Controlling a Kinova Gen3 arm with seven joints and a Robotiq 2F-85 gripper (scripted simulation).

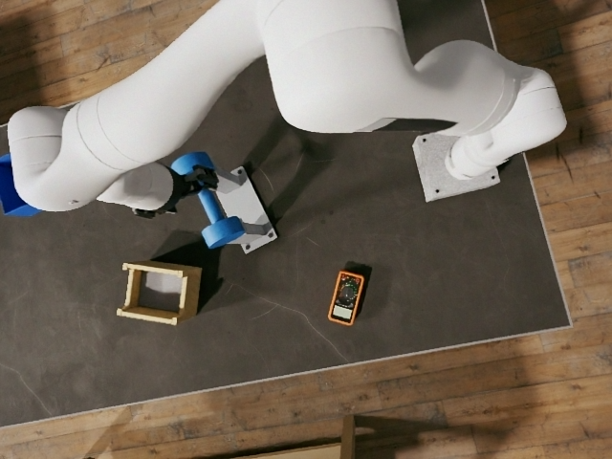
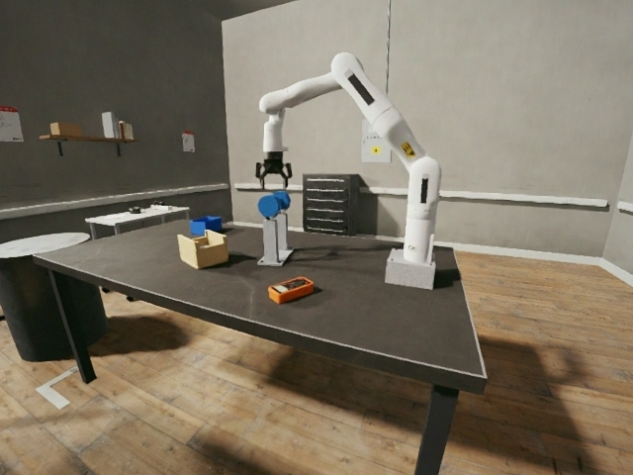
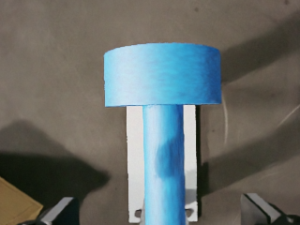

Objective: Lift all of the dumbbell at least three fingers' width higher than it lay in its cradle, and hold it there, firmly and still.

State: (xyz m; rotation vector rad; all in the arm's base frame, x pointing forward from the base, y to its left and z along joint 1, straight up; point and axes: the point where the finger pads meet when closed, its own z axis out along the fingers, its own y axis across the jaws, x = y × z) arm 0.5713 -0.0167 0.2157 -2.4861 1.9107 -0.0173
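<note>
My gripper is now 60 mm above the blue dumbbell. From my hand the other things lie so: grey cradle 200 mm below.
</note>
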